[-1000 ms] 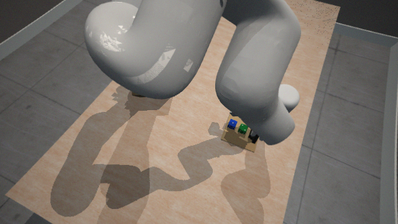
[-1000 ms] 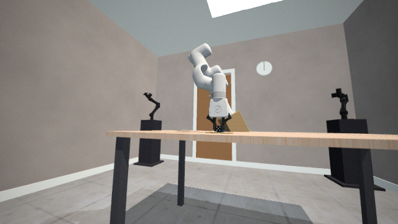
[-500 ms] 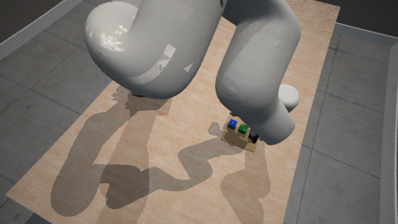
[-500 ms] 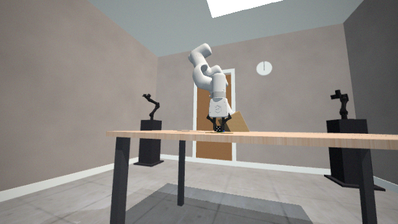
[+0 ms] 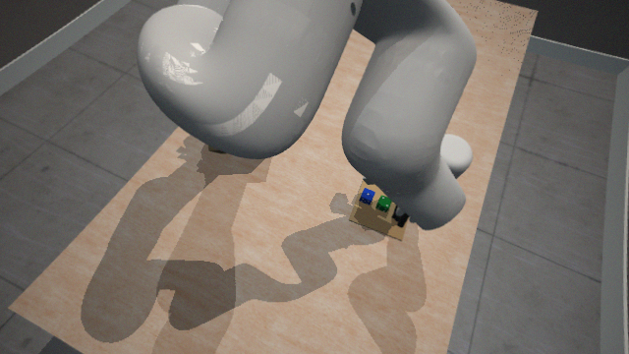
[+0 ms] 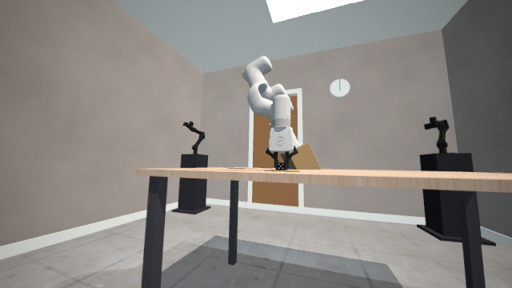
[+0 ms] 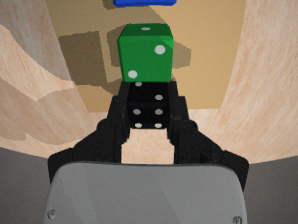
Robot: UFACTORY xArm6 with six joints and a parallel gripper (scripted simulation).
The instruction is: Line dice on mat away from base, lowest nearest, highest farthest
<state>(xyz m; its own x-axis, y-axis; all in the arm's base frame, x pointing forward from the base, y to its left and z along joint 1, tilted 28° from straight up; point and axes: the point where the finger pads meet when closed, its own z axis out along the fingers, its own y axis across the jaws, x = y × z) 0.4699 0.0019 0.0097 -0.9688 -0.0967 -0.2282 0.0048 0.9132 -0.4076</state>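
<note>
Right now my hand is 1 cm above the black die. Also, from my hand: tan mat 5 cm behind, 2 cm below; green die 5 cm behind, 1 cm below; blue die 9 cm behind, 1 cm below.
</note>
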